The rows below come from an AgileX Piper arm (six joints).
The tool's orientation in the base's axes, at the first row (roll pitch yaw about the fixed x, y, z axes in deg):
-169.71, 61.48, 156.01
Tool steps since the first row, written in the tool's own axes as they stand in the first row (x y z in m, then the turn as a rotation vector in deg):
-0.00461, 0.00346, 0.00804, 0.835, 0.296, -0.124
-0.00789, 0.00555, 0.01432, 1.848, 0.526, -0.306
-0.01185, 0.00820, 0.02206, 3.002, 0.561, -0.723
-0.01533, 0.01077, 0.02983, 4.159, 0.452, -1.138
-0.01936, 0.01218, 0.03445, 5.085, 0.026, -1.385
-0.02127, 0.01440, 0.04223, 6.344, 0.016, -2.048
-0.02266, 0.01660, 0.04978, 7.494, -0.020, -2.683
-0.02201, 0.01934, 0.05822, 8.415, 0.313, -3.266
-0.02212, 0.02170, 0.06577, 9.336, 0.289, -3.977
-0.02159, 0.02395, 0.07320, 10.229, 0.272, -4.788
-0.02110, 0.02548, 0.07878, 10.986, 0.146, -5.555
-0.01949, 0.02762, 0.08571, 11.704, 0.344, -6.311
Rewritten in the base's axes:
0.00966, -0.00214, -0.00002, -0.292, 0.473, -0.701
0.01673, -0.00427, -0.00027, -0.740, 0.956, -1.525
0.02545, -0.00681, -0.00065, -1.523, 1.423, -2.346
0.03393, -0.00934, -0.00146, -2.385, 1.771, -3.158
0.03977, -0.01132, -0.00021, -3.197, 1.722, -3.820
0.04739, -0.01384, -0.00238, -4.228, 2.299, -4.613
0.05461, -0.01616, -0.00489, -5.204, 2.819, -5.322
0.06187, -0.01809, -0.00966, -5.843, 3.576, -5.886
0.06861, -0.02002, -0.01331, -6.768, 4.101, -6.359
0.07493, -0.02187, -0.01746, -7.748, 4.677, -6.762
0.07955, -0.02337, -0.02064, -8.697, 5.114, -7.056
0.08498, -0.02483, -0.02550, -9.445, 5.808, -7.348

